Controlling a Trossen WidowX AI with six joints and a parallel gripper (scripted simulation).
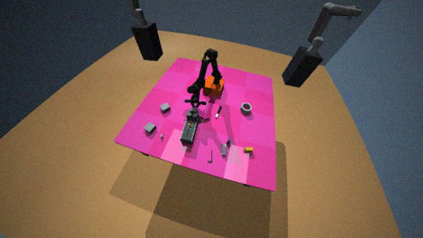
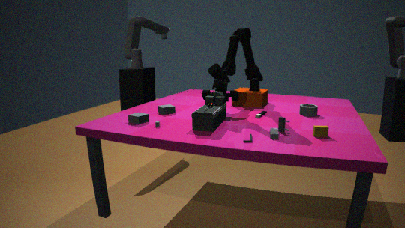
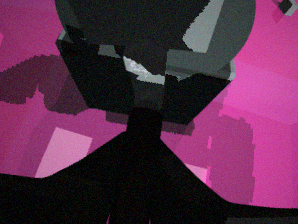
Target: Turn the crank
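Right now the dark crank handle is 30 mm above my gripper tip and 20 mm behind it. Also, from my gripper tip: small cube (270 mm ahead, 210 mm to the right, 20 mm below); black-and-white stick (210 mm to the left, 50 mm behind, 30 mm below); red pointer (140 mm ahead, 50 mm above).
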